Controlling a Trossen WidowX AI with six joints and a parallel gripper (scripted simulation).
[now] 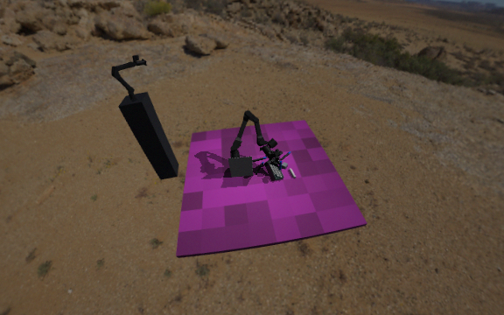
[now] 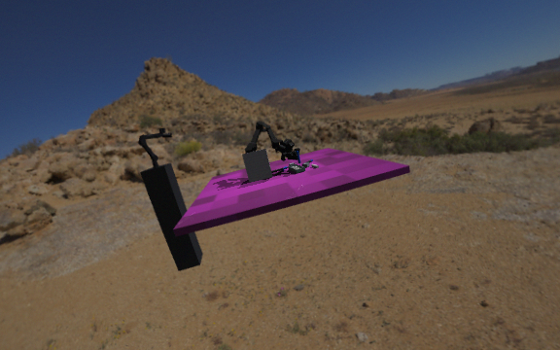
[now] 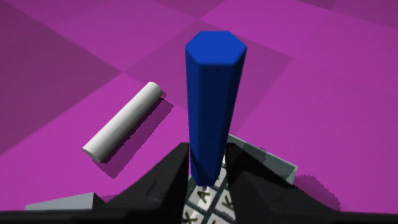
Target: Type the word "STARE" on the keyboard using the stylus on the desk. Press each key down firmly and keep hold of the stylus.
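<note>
Right now the grey block is 80 mm below my gripper tip, 70 mm to the left of it and 70 mm ahead of it. The rest, counted from my gripper tip: white cylinder 110 mm ahead, 80 mm below, 20 mm to the right; then blue hexagonal stylus 20 mm below.
</note>
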